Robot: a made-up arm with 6 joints.
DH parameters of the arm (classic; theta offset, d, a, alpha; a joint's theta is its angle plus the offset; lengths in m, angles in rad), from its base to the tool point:
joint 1: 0 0.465 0.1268 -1.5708
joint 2: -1.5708 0 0.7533 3.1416
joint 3: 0 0 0.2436 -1.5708
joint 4: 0 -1.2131 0 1.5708
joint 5: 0 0 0 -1.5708
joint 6: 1.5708 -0.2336 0 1.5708
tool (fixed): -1.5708 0 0 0
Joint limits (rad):
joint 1: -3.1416..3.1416
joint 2: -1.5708..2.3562
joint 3: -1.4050..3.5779
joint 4: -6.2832..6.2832
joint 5: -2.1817..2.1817
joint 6: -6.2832..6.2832
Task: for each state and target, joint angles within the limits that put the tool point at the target. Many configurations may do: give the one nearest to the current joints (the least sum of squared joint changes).
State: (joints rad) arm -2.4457 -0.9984 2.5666 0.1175 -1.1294 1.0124
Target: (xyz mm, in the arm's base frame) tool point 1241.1 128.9 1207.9
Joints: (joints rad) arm -3.0393 -0.1964 2.9333 0.0065 -1.5090 1.0124
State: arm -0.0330 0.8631 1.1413 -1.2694 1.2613 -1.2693
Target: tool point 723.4 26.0 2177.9
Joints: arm 0.3254 0.7999 2.0698 -1.1887 1.8777 -1.2693
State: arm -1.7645 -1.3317 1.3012 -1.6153 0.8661 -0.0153
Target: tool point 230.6 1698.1 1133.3
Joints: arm -1.8374 -1.5708 0.8609 -1.7961 1.4170 -0.0153
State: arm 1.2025 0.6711 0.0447 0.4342 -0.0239 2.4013
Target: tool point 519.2 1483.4 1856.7
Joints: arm 1.2317 0.1707 0.4565 0.4333 0.0385 2.4013
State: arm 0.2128 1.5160 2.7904 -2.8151 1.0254 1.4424
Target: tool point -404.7 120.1 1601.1
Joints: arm -0.3315 0.9468 3.5063 -3.0449 0.9366 1.4424
